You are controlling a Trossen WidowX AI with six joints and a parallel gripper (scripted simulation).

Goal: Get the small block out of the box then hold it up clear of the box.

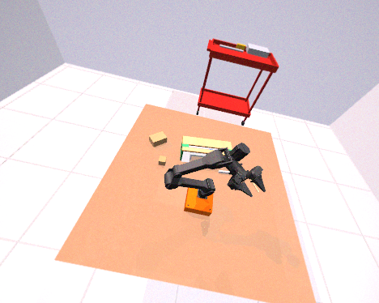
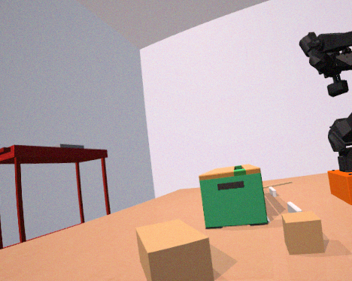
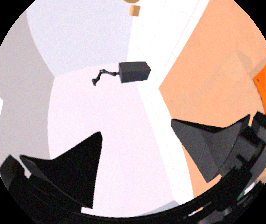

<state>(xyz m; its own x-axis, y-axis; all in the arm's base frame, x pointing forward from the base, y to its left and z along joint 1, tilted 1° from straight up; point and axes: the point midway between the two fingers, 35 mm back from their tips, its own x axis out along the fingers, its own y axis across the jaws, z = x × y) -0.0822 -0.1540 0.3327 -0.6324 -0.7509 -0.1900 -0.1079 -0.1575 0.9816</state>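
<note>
My gripper tip is 43 cm short of the box, 34 cm above it and 18 cm to the right of it. Also, from my gripper tip: thin stick 39 cm below, 31 cm ahead, 21 cm to the right.
</note>
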